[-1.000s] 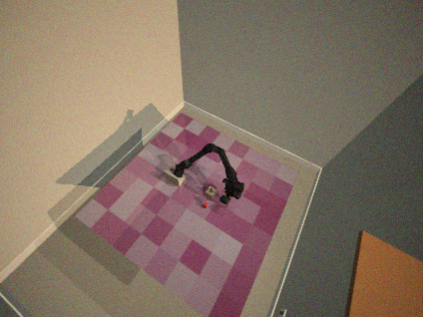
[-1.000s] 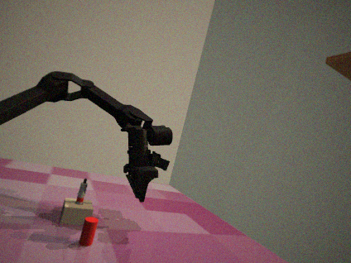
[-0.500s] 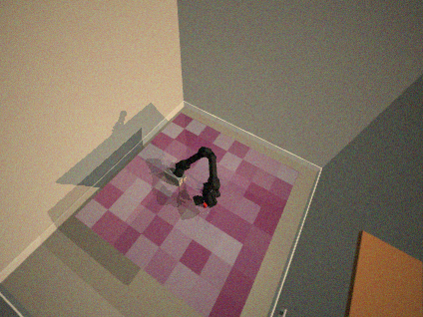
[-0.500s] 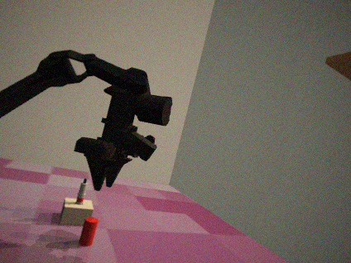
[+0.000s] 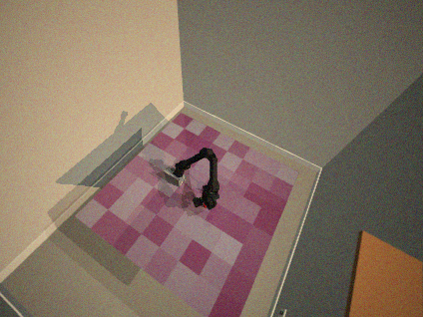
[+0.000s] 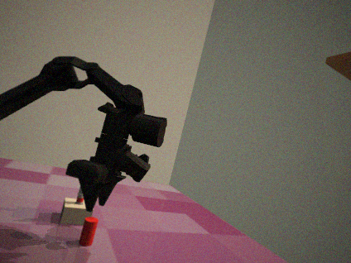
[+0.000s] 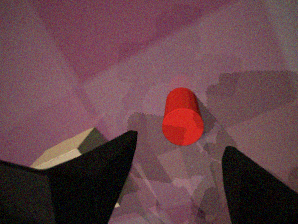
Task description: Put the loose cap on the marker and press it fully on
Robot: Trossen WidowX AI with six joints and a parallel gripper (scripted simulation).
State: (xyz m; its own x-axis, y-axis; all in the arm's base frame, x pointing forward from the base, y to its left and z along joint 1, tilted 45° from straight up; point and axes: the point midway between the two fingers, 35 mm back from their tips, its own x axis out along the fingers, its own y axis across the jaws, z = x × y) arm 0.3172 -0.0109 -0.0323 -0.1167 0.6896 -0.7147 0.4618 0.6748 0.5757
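Right now the red cap is 5 cm below my gripper tip. Round my gripper tip: holder block: 4 cm behind, 11 cm to the left, 5 cm below.
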